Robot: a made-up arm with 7 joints. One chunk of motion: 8 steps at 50 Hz.
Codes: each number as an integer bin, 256 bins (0 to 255) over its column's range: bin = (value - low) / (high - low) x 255, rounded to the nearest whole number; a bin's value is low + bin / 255 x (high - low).
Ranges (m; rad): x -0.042..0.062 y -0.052..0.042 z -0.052..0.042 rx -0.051..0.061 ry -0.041..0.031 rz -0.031..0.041
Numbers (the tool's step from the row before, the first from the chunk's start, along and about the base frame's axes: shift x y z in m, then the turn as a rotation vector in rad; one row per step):
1: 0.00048 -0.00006 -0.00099 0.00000 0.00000 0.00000
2: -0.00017 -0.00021 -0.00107 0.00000 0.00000 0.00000
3: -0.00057 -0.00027 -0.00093 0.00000 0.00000 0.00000
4: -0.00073 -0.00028 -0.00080 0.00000 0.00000 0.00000
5: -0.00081 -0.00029 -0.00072 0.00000 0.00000 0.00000
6: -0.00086 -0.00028 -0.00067 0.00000 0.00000 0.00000
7: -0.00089 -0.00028 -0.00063 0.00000 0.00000 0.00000
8: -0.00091 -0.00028 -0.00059 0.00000 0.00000 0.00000
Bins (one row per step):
1: 104 141 138 116 145 110
2: 103 140 138 116 145 110
3: 102 140 139 116 145 110
4: 101 140 139 116 145 110
5: 101 140 139 116 145 110
6: 101 140 139 116 145 110
7: 101 140 139 116 145 110
8: 101 140 139 116 145 110

